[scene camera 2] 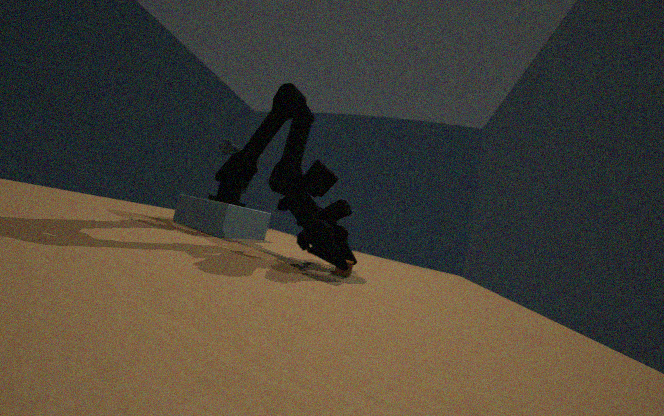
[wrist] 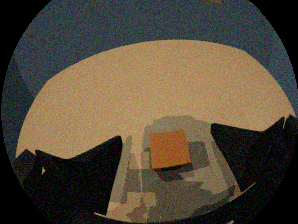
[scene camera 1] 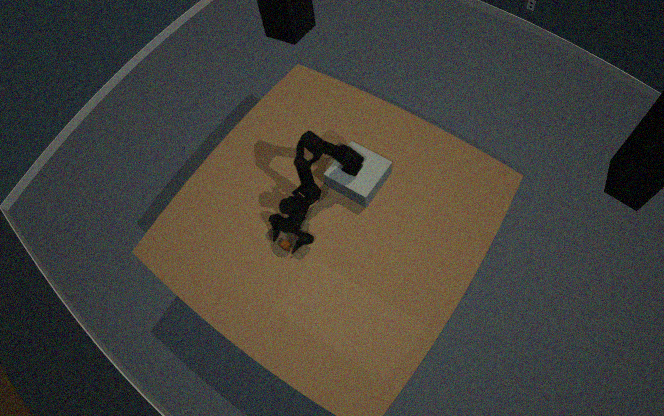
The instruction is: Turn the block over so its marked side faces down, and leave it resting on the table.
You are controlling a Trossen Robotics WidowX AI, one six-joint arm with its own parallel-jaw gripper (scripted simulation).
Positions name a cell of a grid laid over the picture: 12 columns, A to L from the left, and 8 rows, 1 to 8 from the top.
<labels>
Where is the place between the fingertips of the gripper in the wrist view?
At G5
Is the gripper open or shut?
Open.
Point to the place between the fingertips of the gripper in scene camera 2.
At G6
</labels>
